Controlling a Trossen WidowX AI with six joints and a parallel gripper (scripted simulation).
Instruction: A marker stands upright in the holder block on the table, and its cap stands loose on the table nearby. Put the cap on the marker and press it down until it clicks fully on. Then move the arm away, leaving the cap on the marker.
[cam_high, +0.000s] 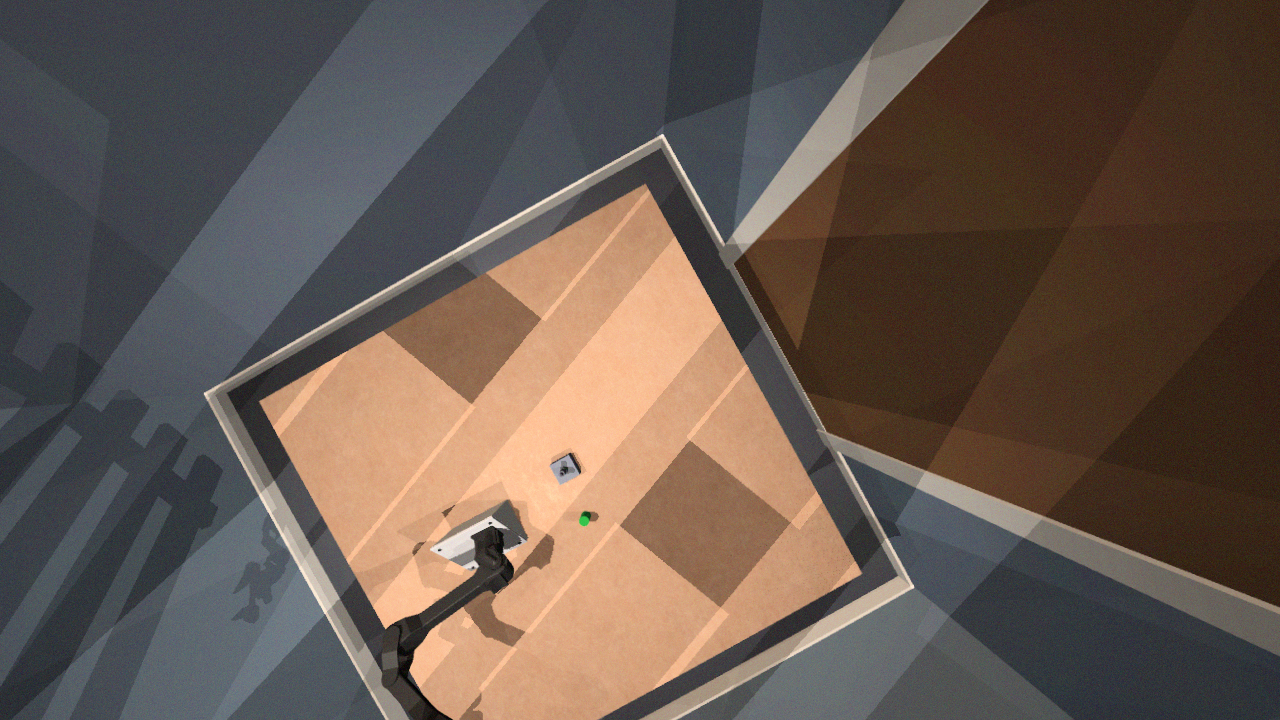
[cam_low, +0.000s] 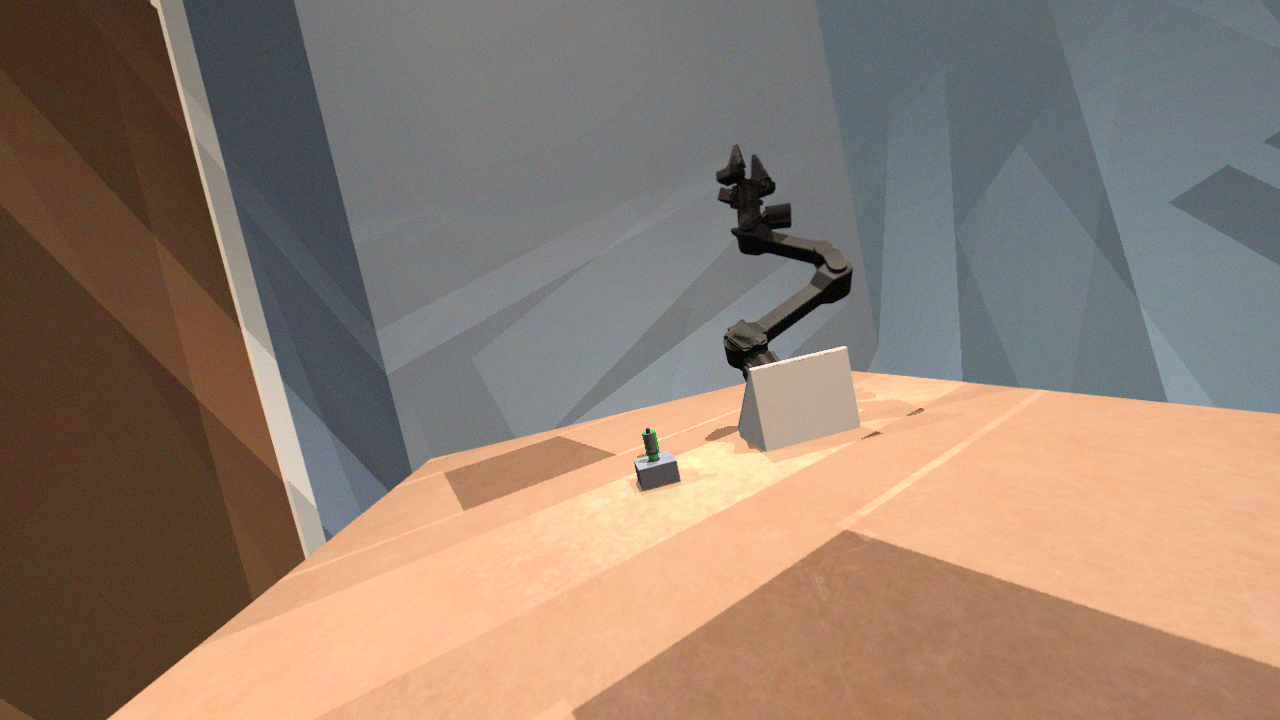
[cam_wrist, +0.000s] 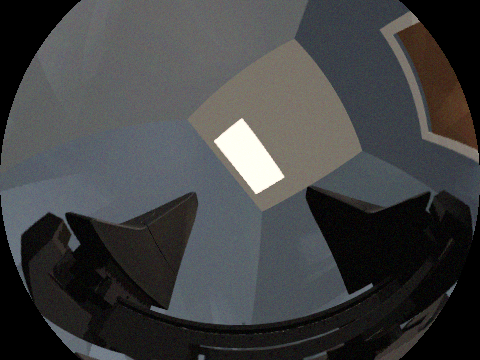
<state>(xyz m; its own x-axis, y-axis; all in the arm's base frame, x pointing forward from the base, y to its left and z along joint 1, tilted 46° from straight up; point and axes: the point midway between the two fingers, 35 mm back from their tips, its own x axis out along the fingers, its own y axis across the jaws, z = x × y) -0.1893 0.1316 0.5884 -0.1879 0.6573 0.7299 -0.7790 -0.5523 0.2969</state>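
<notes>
The green cap lies 63 cm below my gripper tip, 42 cm ahead of it and 23 cm to the left of it. The rest, counted from my gripper tip: grey holder block (63 cm below, 43 cm ahead, 39 cm to the left).
</notes>
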